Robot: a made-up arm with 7 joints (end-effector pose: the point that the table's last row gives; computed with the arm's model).
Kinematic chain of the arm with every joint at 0, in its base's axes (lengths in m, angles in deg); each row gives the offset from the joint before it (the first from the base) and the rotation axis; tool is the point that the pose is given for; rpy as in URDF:
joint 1: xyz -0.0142 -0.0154 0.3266 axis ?
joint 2: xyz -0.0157 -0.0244 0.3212 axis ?
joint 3: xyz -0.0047 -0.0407 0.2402 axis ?
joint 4: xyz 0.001 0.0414 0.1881 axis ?
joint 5: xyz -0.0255 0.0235 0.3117 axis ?
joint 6: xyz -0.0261 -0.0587 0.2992 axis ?
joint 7: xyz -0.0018 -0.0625 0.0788 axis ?
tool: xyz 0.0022 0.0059 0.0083 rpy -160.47 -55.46 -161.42
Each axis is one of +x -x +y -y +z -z.
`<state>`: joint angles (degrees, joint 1 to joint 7).
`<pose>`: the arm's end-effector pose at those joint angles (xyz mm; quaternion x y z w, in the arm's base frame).
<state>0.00 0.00 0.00 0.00 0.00 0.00 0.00</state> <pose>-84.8 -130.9 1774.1 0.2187 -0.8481 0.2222 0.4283</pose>
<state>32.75 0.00 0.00 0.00 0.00 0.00 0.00</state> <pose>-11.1 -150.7 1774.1 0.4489 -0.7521 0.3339 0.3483</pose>
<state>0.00 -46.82 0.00 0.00 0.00 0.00 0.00</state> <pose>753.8 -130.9 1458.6 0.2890 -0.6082 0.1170 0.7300</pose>
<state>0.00 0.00 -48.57 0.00 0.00 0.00 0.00</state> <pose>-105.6 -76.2 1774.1 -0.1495 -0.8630 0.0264 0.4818</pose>
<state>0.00 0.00 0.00 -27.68 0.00 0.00 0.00</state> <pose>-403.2 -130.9 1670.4 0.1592 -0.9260 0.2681 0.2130</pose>
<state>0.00 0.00 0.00 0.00 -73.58 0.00 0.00</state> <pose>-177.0 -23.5 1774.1 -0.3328 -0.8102 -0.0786 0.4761</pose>
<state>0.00 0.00 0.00 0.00 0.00 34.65 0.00</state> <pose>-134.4 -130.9 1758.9 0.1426 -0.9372 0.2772 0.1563</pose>
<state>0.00 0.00 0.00 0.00 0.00 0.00 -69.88</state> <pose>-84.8 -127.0 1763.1 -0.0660 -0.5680 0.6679 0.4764</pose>
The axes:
joint 1: +z
joint 2: -y
joint 3: +z
joint 4: +y
joint 5: +z
joint 6: -y
joint 7: +x

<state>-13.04 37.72 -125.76 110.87 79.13 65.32 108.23</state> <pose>-511.6 -410.3 505.4 -0.1572 -0.0289 0.2738 0.9484</pose>
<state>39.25 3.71 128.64 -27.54 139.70 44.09 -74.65</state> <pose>144.3 -264.3 1716.2 -0.4604 -0.3818 0.5272 0.6036</pose>
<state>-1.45 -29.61 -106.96 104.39 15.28 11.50 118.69</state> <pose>-141.6 -703.3 1031.6 0.4962 0.2160 0.7590 0.3621</pose>
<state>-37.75 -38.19 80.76 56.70 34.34 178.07 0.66</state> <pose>613.4 -35.0 1130.2 -0.0699 0.8578 0.4038 0.3101</pose>
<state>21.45 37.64 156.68 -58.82 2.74 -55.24 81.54</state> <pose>-9.0 -256.8 1595.0 0.7515 0.3002 0.4501 0.3776</pose>
